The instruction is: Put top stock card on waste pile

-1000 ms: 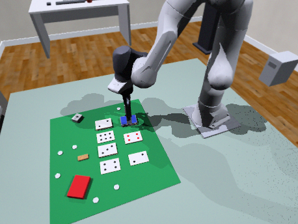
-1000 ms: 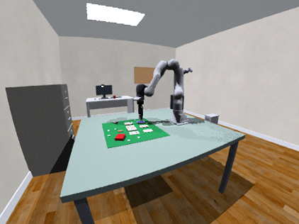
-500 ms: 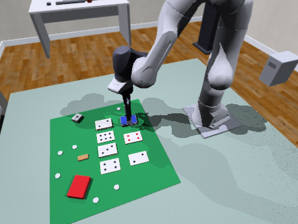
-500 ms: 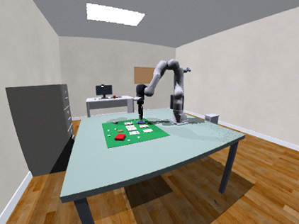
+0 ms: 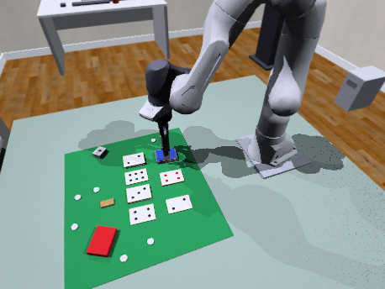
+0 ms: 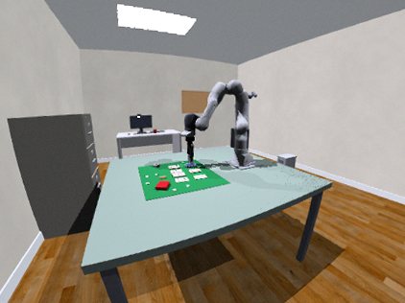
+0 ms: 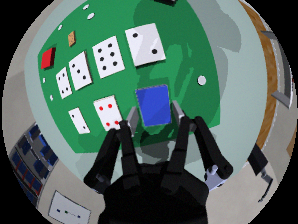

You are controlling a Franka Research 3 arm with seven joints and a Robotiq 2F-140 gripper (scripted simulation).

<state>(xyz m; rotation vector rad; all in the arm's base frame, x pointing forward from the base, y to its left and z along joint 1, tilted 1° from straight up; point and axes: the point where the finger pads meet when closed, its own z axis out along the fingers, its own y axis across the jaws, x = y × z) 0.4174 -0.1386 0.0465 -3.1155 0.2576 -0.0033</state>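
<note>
My gripper is now 140 mm short of the white card, 40 mm above it and 30 mm to the left of it. Round my hand: green mat: 160 mm ahead, 120 mm to the left, 70 mm below; grey block: 270 mm ahead, 130 mm to the right, 40 mm below; red box: 310 mm ahead, 290 mm to the left, 50 mm below.
</note>
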